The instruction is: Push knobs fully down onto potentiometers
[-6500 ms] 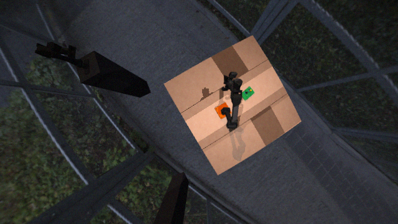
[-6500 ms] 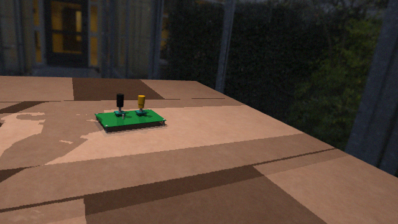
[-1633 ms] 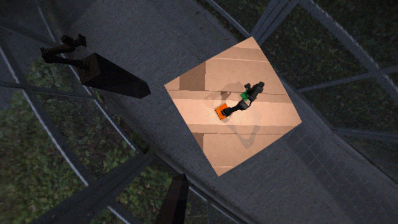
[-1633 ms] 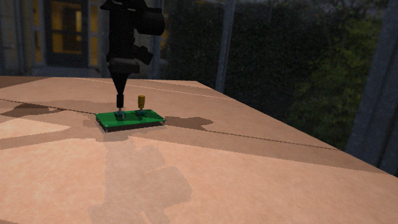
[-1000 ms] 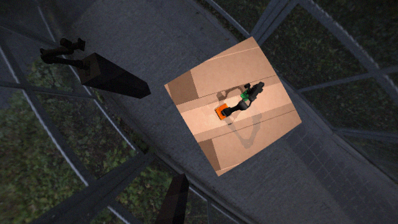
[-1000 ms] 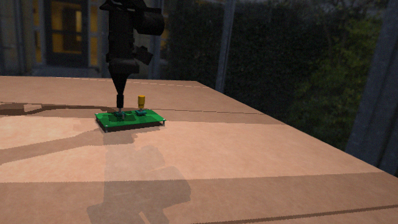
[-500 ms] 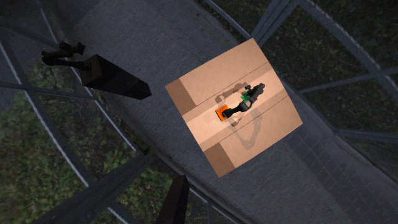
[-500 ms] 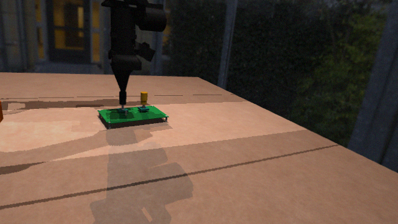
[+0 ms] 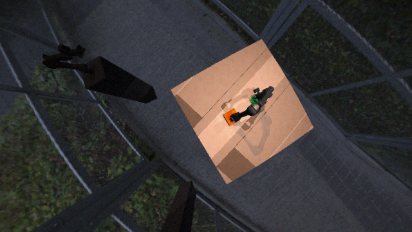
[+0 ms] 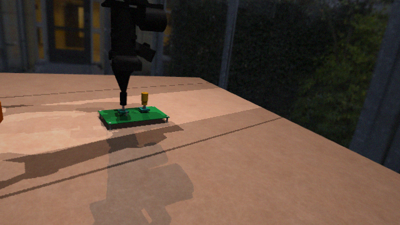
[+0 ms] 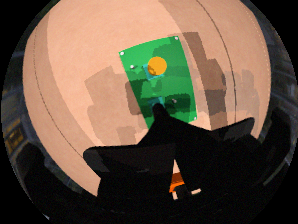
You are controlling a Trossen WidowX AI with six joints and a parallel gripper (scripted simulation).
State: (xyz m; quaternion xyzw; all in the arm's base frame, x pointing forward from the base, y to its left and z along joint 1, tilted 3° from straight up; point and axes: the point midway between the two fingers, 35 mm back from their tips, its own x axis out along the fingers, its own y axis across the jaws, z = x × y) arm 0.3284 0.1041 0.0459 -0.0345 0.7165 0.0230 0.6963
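The yellow knob lies 50 mm ahead of my gripper tip and 20 mm below it. From my gripper tip the other things lie so: potentiometer (30 mm below).
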